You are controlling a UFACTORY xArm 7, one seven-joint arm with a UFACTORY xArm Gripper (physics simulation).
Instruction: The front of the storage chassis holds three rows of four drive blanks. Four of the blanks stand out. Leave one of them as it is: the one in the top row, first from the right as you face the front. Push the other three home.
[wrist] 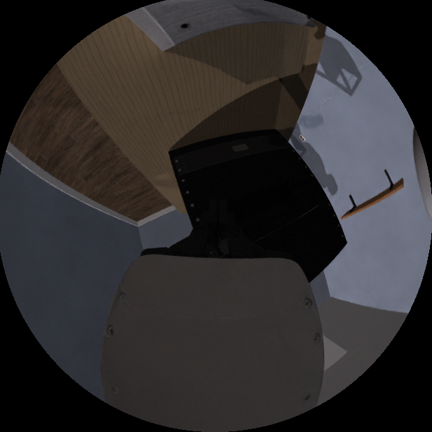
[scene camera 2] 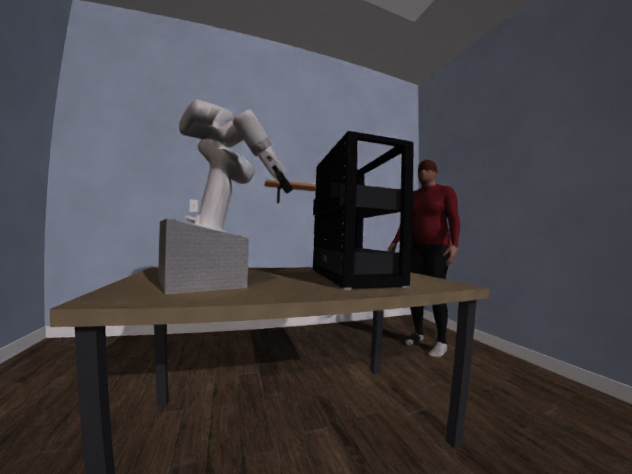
A black rack shows in the wrist view (267, 184) and in scene camera 2 (342, 200).
